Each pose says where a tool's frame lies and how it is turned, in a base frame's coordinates. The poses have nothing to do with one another.
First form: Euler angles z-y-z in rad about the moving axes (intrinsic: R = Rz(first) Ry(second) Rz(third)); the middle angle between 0 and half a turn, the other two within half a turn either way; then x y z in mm.
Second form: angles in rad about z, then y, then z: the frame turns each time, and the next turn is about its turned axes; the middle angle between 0 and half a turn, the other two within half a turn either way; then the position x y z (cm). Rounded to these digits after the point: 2 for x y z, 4 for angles.
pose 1, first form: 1.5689 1.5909 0.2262 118.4 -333.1 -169.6
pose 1, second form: 1.5689 1.5909 0.2262 11.84 -33.31 -16.96
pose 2, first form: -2.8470 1.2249 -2.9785 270.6 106.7 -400.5
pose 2, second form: -2.8470 1.2249 -2.9785 27.06 10.67 -40.05
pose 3, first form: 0.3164 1.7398 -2.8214 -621.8 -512.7 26.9
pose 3, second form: 0.3164 1.7398 -2.8214 -62.18 -51.27 2.69
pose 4, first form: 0.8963 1.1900 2.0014 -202.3 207.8 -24.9
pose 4, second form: 0.8963 1.1900 2.0014 -20.23 20.78 -2.49
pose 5, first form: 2.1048 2.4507 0.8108 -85.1 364.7 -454.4
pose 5, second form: 2.1048 2.4507 0.8108 -8.51 36.47 -45.44
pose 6, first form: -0.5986 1.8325 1.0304 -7.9 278.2 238.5
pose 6, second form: -0.5986 1.8325 1.0304 -0.79 27.82 23.85
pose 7, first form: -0.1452 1.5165 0.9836 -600.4 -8.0 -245.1
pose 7, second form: -0.1452 1.5165 0.9836 -60.04 -0.80 -24.51
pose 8, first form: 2.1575 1.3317 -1.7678 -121.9 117.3 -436.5
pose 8, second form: 2.1575 1.3317 -1.7678 -12.19 11.73 -43.65
